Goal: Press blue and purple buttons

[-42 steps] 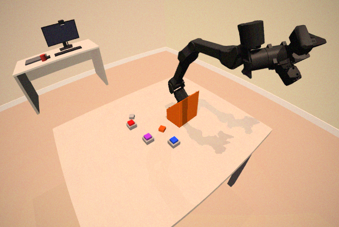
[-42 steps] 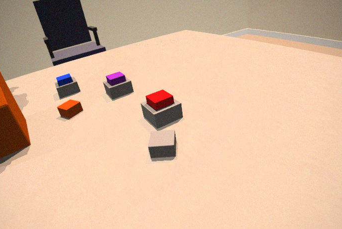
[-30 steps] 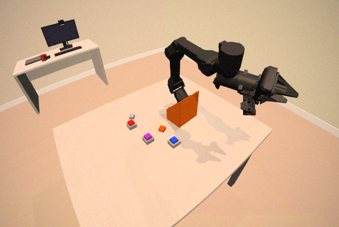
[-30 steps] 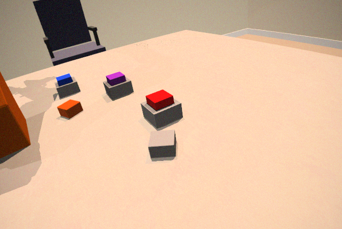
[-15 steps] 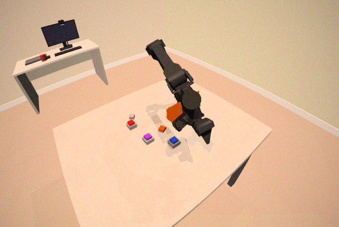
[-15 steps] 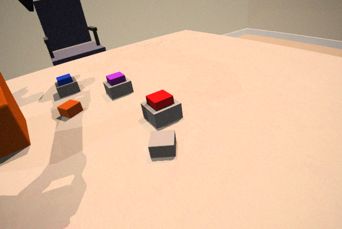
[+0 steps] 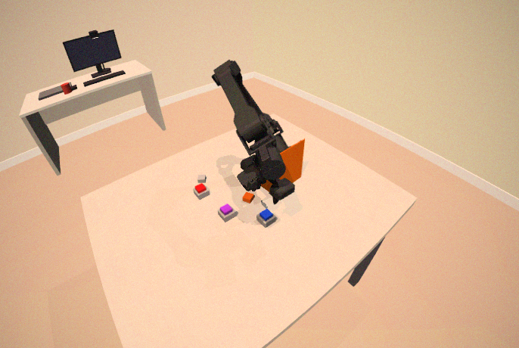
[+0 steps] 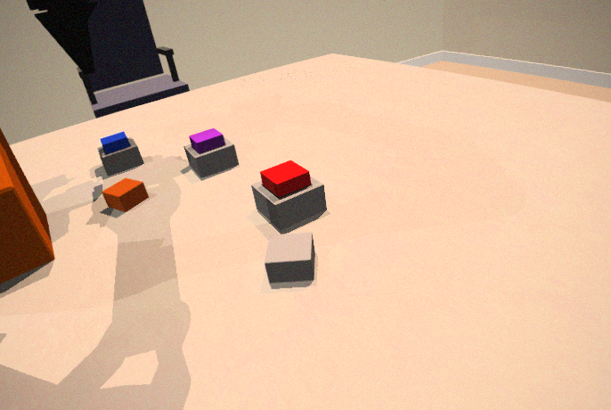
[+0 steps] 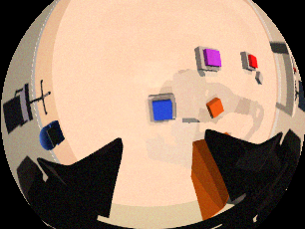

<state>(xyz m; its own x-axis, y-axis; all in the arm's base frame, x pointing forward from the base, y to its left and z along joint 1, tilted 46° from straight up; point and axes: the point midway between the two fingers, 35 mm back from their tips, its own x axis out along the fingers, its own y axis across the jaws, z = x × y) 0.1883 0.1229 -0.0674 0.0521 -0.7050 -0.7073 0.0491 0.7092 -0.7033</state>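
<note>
Now: the blue button 9 cm below my gripper tip. Round my gripper tip: small orange block 13 cm to the right, 12 cm below, 2 cm behind; purple button 11 cm to the right, 9 cm below, 9 cm ahead; red button 27 cm to the right, 10 cm ahead, 9 cm below.
</note>
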